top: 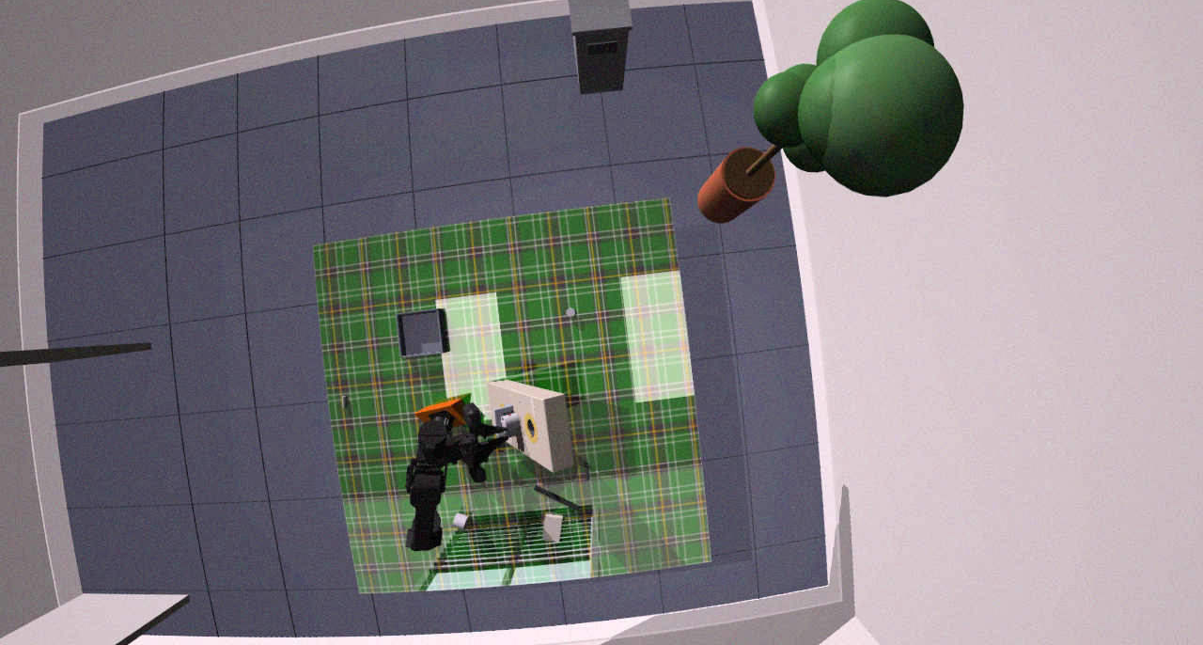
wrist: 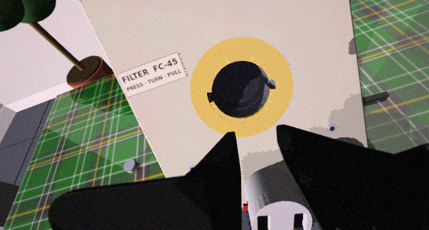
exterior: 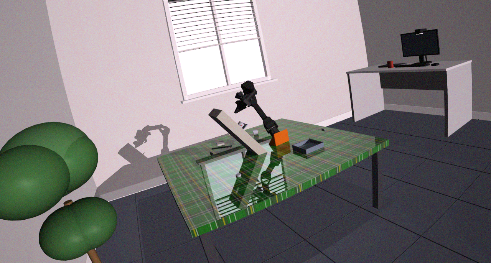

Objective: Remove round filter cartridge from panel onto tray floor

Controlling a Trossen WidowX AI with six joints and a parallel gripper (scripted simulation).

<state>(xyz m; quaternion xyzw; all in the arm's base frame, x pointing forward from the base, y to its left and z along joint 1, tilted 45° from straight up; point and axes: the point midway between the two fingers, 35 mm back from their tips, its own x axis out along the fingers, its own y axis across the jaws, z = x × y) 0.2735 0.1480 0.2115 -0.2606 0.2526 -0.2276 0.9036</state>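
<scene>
My gripper tip is 90 mm above the round filter cartridge and 20 mm past it. Also, from my gripper tip: grey tray: 340 mm to the left, 300 mm below, 290 mm behind.
</scene>
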